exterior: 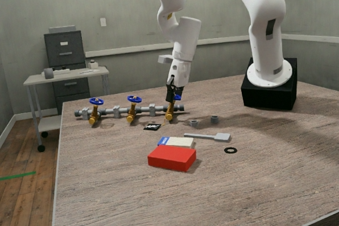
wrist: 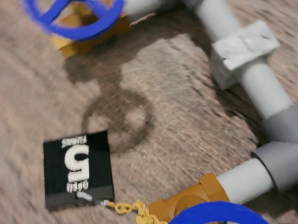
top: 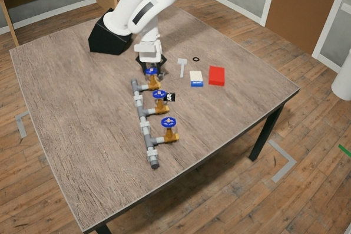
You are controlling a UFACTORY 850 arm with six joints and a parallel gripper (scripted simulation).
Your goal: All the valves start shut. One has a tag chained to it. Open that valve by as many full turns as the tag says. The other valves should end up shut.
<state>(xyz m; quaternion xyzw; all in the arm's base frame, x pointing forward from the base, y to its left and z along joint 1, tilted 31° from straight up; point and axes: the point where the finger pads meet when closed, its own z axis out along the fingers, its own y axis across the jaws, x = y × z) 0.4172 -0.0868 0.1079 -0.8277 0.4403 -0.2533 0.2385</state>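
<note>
Now: the grey hex nut 50 mm behind my hand, 90 mm to the left of it and 90 mm below it. From my hand the other things lie so: grey cap (130 mm behind, 90 mm to the left, 100 mm below); grey t-shaped tool (50 mm behind, 230 mm to the left, 100 mm below); black tag (100 mm ahead, 40 mm to the left, 100 mm below).
</note>
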